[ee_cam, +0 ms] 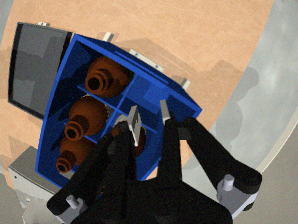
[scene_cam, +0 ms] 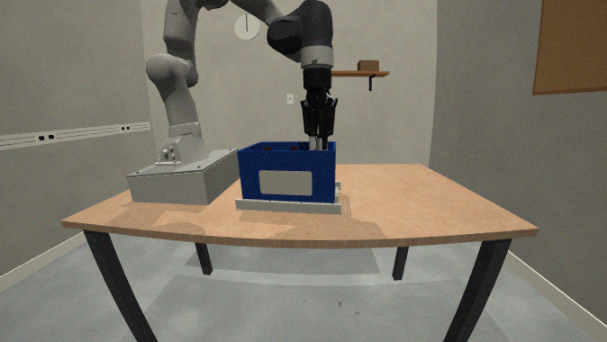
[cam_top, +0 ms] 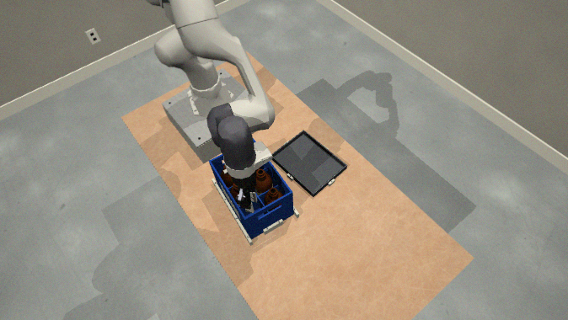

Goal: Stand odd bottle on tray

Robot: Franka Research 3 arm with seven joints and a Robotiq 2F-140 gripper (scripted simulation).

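Right now the blue crate is 90 mm behind my hand, 40 mm to the left of it and 90 mm below it. Round my hand: bottle: 170 mm behind, 80 mm below; dark grey tray: 120 mm behind, 310 mm to the left, 160 mm below.
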